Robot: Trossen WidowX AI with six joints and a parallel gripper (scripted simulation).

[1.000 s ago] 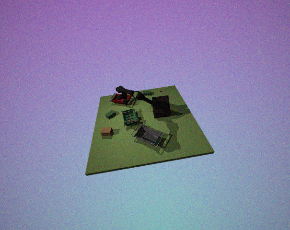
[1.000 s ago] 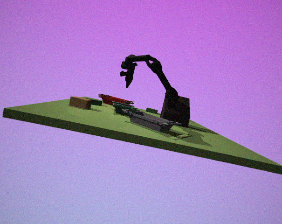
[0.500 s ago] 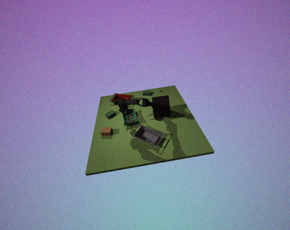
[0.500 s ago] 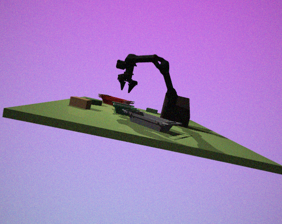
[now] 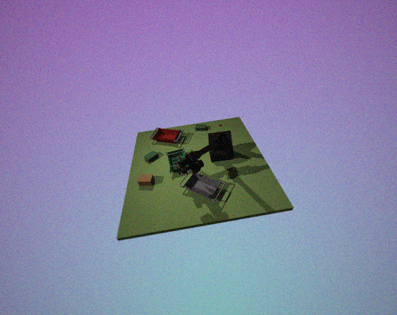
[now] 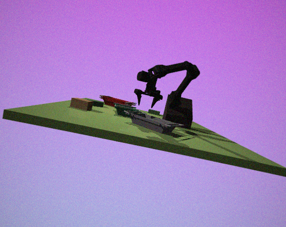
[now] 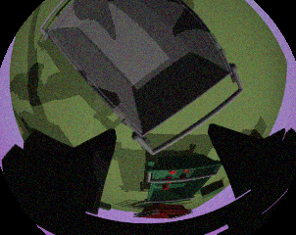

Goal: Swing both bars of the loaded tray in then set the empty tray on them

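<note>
Right now my gripper tip is 5 cm past the grey tray, 10 cm to the right of it and 7 cm above it. From my gripper tip the other things lie so: tan block 42 cm ahead, 11 cm to the right, 8 cm below.
</note>
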